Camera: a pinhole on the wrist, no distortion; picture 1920 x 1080 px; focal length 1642.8 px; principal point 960.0 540.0 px. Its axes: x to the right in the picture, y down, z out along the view. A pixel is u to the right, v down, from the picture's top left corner.
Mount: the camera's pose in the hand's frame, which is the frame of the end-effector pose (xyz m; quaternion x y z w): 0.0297 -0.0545 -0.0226 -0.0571 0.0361 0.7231 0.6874
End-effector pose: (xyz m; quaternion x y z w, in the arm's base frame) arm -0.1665 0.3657 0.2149 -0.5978 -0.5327 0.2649 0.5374
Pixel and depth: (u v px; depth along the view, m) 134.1 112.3 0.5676
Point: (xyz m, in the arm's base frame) -0.7230 0.6970 0.3308
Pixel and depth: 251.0 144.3 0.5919
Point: -0.7315 0.7020 0.2932
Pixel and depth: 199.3 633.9 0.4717
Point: -0.6618 0.5035 0.2755
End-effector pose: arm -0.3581 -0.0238 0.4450 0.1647 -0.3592 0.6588 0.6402
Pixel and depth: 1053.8 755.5 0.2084
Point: -0.3853 -0.1530 0.5709
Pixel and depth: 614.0 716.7 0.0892
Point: -0.3173 -0.0620 0.5203
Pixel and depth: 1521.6 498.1 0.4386
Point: -0.6019 -0.2666 0.6880
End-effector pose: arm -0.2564 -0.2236 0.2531 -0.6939 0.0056 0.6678 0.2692
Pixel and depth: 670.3 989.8 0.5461
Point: -0.7262 0.0044 0.4277
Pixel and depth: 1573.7 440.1 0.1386
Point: -0.3585 -0.1846 0.2226
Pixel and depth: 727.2 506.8 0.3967
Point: -0.5815 -0.0204 0.2628
